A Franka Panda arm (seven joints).
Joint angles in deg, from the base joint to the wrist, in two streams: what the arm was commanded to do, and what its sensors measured. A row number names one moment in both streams.
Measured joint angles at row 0: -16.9 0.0 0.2 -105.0 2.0 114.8 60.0
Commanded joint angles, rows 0 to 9: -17.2 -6.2 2.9 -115.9 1.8 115.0 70.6; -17.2 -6.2 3.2 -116.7 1.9 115.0 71.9; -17.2 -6.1 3.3 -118.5 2.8 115.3 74.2; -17.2 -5.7 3.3 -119.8 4.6 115.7 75.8; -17.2 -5.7 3.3 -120.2 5.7 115.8 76.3; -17.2 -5.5 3.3 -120.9 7.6 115.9 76.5; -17.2 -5.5 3.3 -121.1 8.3 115.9 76.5; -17.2 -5.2 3.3 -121.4 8.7 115.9 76.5; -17.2 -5.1 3.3 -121.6 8.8 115.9 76.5; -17.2 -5.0 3.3 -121.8 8.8 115.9 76.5
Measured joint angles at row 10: -16.8 -4.7 2.9 -120.6 7.2 115.2 75.3
